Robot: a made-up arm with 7 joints. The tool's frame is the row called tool. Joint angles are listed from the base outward. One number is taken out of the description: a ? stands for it. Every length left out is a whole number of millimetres.
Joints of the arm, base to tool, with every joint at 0 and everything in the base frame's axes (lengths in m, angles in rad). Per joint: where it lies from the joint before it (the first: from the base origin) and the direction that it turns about. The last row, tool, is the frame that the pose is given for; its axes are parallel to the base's.
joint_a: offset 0.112 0 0.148 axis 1 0 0
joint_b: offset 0 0.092 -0.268 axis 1 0 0
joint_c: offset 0 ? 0.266 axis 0 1 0
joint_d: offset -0.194 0 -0.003 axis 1 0 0
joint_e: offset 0 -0.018 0.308 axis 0 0 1
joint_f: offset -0.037 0.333 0 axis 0 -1 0
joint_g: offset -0.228 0 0.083 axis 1 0 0
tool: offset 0 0.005 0.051
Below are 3 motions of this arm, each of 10 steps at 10 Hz.
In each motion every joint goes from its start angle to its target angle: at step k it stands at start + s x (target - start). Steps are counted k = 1, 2, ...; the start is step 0. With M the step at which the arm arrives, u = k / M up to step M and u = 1 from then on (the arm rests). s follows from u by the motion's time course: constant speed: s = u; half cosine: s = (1 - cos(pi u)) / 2; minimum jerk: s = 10 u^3 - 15 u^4 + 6 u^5.
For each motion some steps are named. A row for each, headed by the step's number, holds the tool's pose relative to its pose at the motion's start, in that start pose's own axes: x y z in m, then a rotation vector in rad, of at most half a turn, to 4 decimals.
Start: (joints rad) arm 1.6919 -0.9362 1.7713 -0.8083 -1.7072 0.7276 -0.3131
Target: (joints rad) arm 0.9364 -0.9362 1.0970 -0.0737 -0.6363 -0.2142 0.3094
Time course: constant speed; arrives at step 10
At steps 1, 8, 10:
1: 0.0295 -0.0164 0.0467 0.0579 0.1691 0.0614
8: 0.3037 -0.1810 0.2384 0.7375 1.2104 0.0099
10: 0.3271 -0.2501 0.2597 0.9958 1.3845 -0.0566

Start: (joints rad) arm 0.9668 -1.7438 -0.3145 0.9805 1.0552 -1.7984 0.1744
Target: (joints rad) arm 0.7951 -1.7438 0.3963 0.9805 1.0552 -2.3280 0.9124
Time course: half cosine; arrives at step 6
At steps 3, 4, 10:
3: -0.0027 -0.0768 0.2783 0.5841 0.4991 0.0644
4: 0.0302 -0.1338 0.3956 0.8492 0.7671 0.0480
10: 0.0800 -0.1977 0.4937 1.0869 1.0470 -0.0004

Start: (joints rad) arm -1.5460 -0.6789 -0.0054 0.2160 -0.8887 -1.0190 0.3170
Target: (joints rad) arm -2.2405 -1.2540 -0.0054 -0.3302 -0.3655 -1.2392 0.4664
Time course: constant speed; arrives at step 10
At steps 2, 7, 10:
2: -0.0084 0.0624 -0.2718 -0.1837 -0.2645 -0.0749
7: 0.3544 0.0445 -0.8504 -0.6263 -0.8930 -0.4127
10: 0.7277 -0.0871 -0.9871 -0.8348 -1.2586 -0.7176

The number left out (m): -0.21
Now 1 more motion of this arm.
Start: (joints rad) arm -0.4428 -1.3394 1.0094 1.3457 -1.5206 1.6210 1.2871
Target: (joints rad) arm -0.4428 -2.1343 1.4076 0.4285 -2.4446 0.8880 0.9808
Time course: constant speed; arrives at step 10
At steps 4, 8, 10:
4: -0.0628 0.0250 -0.0078 -0.7070 -0.3767 0.0834
8: -0.0612 0.0341 0.0115 -1.2732 -1.0046 -0.0211
10: -0.0542 0.0585 0.0470 -1.4506 -1.3937 -0.1133

